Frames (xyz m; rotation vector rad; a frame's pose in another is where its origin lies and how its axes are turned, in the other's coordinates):
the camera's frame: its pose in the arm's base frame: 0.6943 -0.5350 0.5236 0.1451 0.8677 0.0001
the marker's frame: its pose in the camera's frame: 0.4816 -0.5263 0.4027 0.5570 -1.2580 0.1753
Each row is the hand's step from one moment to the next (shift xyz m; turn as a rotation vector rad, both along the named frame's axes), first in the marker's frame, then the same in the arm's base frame.
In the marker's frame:
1: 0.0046 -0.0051 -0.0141 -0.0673 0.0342 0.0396
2: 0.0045 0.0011 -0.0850 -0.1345 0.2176 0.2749
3: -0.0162 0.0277 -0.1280 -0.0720 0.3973 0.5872
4: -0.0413 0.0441 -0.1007 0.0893 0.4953 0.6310
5: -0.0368 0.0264 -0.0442 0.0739 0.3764 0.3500
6: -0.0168 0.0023 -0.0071 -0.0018 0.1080 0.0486
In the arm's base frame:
1: 0.0102 0.0026 -0.0116 -0.0776 0.0230 0.0269
2: 0.0406 0.0471 -0.0581 -0.2383 0.0534 0.2852
3: 0.0406 0.0976 -0.0789 -0.3152 0.0027 0.6391
4: 0.0063 0.1020 -0.0578 -0.1878 0.0112 0.7849
5: -0.0140 0.0554 -0.0272 -0.0815 0.0792 0.5067
6: -0.0121 0.0103 -0.0092 -0.0219 0.0579 0.1010

